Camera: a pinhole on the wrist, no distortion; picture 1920 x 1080 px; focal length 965.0 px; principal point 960.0 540.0 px. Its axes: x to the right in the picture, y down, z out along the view. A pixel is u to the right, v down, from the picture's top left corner.
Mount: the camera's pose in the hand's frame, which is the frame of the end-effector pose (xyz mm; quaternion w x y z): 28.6 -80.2 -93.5 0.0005 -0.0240 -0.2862 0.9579
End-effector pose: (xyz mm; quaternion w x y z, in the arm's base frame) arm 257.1 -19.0 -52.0 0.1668 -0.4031 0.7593 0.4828
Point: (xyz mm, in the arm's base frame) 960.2 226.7 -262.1
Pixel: 1659.7 998.4
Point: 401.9 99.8 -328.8
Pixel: 898.0 471.4
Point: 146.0 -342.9 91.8
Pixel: behind the camera
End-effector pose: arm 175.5 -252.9 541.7 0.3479 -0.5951 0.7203 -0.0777
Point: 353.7 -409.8 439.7
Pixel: 242.0 183.1
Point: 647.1 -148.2 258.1
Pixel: 962.6 145.5
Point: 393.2 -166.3 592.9
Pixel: 1484.1 393.1
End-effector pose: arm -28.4 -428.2 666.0 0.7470 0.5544 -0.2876 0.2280
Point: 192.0 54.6 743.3
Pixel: behind the camera
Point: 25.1 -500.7 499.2
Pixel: 1579.7 611.3
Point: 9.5 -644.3 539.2
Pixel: 1232.4 302.1
